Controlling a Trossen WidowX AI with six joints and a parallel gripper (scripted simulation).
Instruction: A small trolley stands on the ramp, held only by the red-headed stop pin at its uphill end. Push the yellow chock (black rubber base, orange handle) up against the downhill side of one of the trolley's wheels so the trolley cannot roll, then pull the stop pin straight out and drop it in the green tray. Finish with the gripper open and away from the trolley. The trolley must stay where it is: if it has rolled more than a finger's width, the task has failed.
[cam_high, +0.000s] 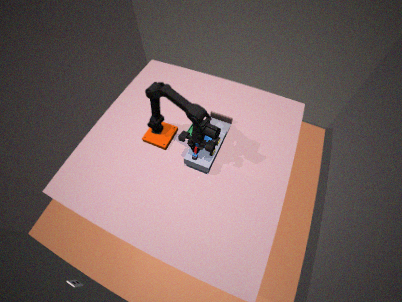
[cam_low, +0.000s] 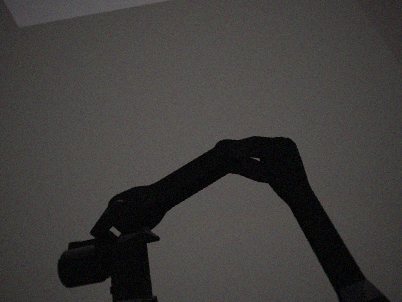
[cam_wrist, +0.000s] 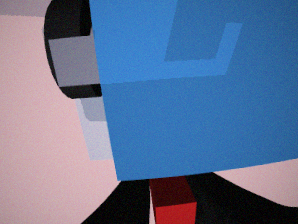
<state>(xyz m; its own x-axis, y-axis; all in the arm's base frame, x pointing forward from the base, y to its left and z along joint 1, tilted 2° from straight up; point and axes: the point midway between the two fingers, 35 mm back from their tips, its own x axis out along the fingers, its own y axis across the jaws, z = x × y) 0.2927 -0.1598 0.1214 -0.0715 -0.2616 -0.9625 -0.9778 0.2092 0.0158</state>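
Right now the blue trolley is 9 cm to the left of my gripper tip, 4 cm ahead of it and 2 cm below it. Also, from my gripper tip: stop pin (right at my gripper tip); then ramp (10 cm to the left, 8 cm below, 4 cm ahead).
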